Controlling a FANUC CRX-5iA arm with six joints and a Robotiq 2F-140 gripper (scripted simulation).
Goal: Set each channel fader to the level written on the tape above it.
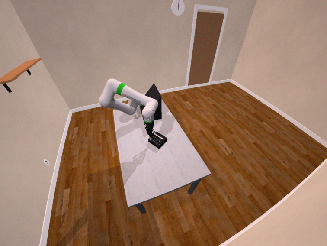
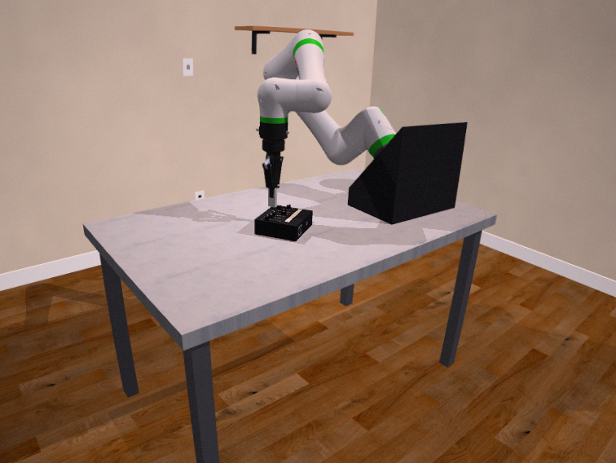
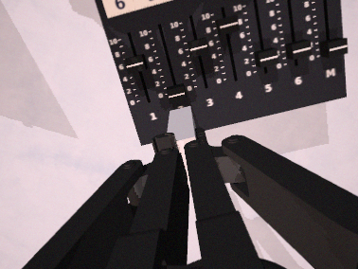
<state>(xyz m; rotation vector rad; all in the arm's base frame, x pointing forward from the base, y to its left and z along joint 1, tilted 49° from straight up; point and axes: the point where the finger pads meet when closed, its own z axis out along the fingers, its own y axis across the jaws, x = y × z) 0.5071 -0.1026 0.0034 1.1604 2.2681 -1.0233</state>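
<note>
Right now the channel 1 fader cap is 5 cm behind my hand, 3 cm to the left of it and 3 cm below it. The rest, counted from my hand: master fader cap 7 cm ahead, 9 cm to the left, 3 cm below.
</note>
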